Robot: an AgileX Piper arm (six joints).
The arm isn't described. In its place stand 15 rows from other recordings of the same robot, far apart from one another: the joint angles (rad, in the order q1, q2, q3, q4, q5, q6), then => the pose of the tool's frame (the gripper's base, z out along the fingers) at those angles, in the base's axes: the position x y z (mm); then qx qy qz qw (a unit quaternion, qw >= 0).
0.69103 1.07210 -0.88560 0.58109 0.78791 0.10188 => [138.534 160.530 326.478 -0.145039 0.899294 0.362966 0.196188]
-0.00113 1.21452 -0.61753 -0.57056 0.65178 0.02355 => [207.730 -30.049 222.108 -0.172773 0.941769 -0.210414 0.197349]
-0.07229 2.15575 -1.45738 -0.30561 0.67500 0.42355 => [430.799 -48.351 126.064 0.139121 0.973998 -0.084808 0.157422]
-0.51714 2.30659 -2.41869 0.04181 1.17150 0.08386 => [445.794 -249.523 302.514 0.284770 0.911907 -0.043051 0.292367]
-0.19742 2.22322 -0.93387 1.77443 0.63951 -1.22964 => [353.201 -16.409 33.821 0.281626 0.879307 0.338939 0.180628]
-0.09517 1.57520 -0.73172 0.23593 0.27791 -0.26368 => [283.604 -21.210 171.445 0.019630 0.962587 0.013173 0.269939]
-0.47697 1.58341 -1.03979 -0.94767 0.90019 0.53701 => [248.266 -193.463 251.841 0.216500 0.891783 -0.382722 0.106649]
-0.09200 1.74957 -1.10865 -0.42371 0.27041 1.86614 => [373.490 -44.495 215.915 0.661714 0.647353 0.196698 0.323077]
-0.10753 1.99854 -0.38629 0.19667 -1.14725 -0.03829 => [265.405 -44.954 80.817 0.112107 0.819921 -0.091965 0.553809]
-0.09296 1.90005 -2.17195 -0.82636 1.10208 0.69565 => [405.376 -97.761 449.398 0.301820 0.782616 -0.273527 0.470744]
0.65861 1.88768 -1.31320 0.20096 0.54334 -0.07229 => [313.591 254.557 204.121 -0.278313 0.920192 0.146497 0.233082]
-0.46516 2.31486 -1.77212 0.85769 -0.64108 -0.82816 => [460.306 -277.080 213.928 0.292723 0.644156 -0.343750 0.617424]
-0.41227 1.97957 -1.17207 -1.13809 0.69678 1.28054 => [333.289 -203.623 153.473 0.373587 0.845278 -0.314368 0.217051]
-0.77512 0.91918 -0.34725 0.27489 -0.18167 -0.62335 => [124.106 -127.829 245.865 0.183396 0.786503 -0.331789 0.487540]
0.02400 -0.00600 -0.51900 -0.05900 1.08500 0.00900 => [-8.999 -4.962 280.687 -0.004532 0.852666 -0.020827 0.522022]
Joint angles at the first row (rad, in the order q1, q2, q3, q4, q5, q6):
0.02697, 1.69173, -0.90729, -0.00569, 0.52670, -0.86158
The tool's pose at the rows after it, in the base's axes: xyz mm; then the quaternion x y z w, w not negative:
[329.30 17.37 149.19 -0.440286 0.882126 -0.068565 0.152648]
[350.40 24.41 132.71 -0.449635 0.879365 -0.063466 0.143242]
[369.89 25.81 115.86 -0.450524 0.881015 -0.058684 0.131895]
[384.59 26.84 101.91 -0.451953 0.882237 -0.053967 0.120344]
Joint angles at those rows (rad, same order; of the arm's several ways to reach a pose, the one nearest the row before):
0.05389, 1.79703, -0.96177, -0.00926, 0.48652, -0.86454
0.07077, 1.89921, -1.04283, -0.01004, 0.48704, -0.86643
0.07084, 1.99559, -1.12528, -0.01003, 0.49801, -0.86645
0.07085, 2.07157, -1.19543, -0.01003, 0.51738, -0.86794

